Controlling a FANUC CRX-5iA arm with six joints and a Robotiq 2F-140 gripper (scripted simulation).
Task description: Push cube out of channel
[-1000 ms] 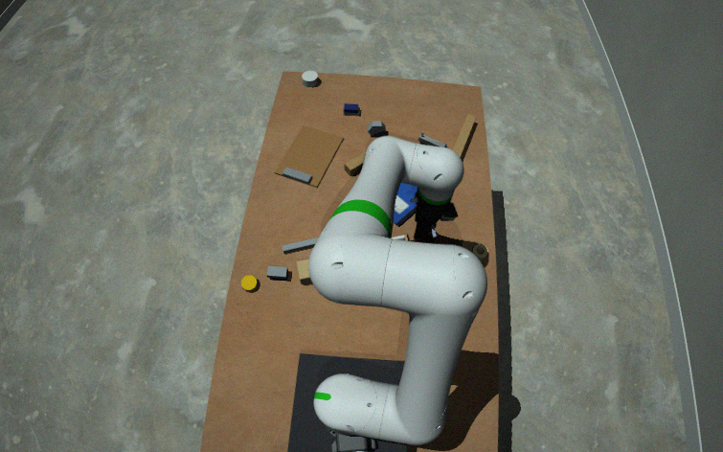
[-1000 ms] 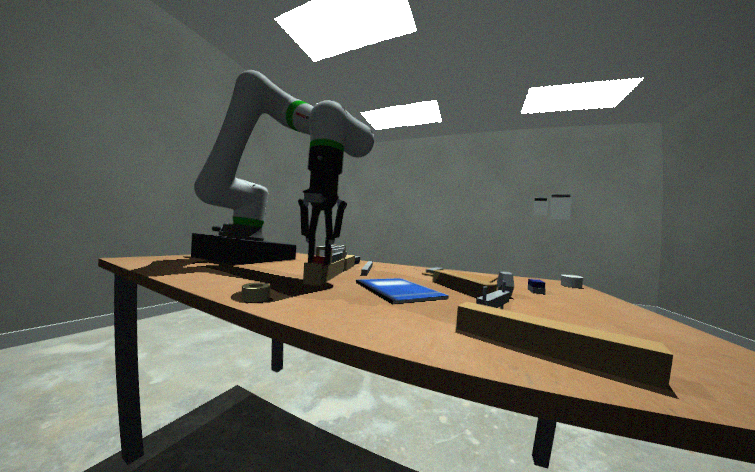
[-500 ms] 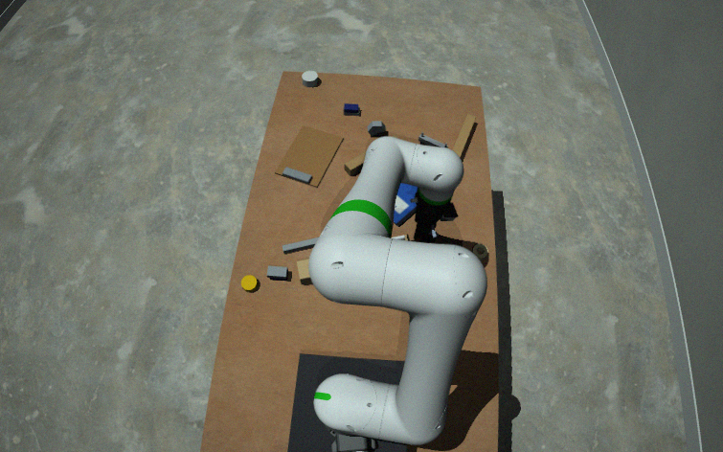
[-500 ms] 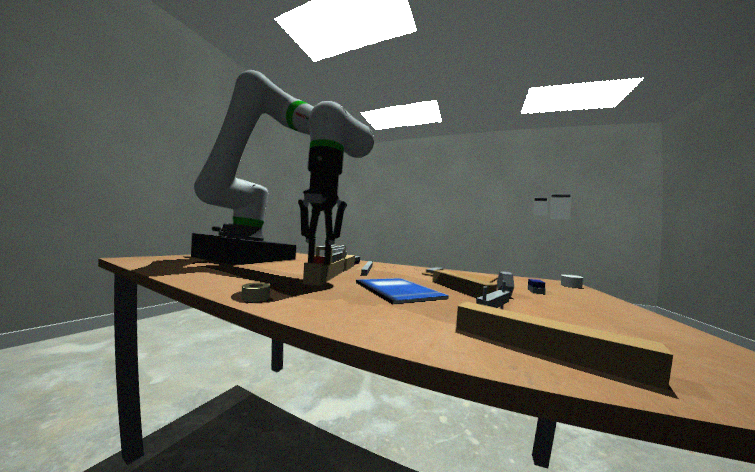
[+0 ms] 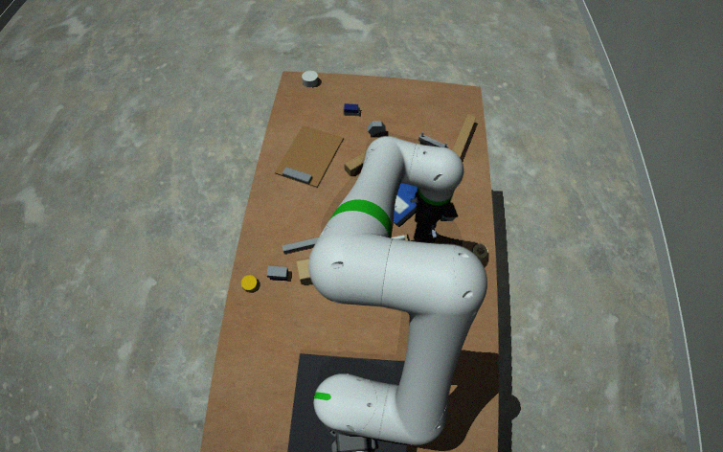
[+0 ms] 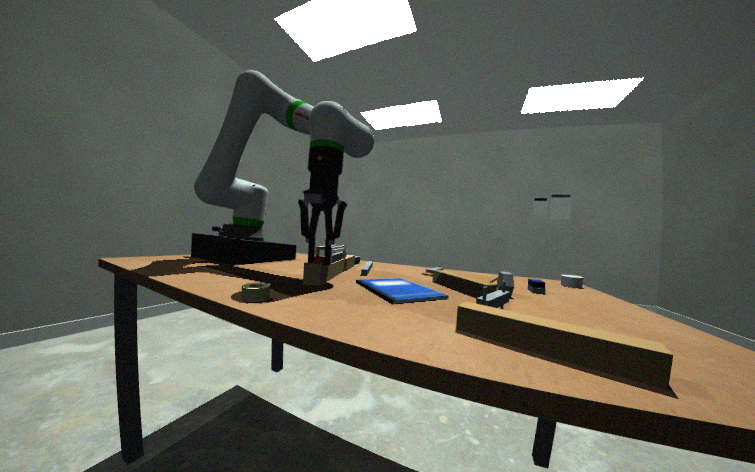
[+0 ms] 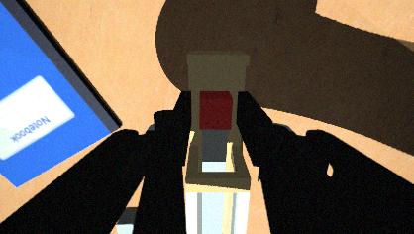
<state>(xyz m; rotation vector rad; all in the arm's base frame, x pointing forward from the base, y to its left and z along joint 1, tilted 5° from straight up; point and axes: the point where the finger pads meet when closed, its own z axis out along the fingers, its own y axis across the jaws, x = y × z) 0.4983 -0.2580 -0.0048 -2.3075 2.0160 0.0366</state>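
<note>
Now: hand 20 mm above the red cube. From my hand the other things lie so: short grey bar 10 mm behind, 80 mm to the left, 30 mm below; then wooden channel 20 mm behind, 130 mm to the left, 30 mm below; then tape roll 30 mm behind, 200 mm to the right, 70 mm below.
</note>
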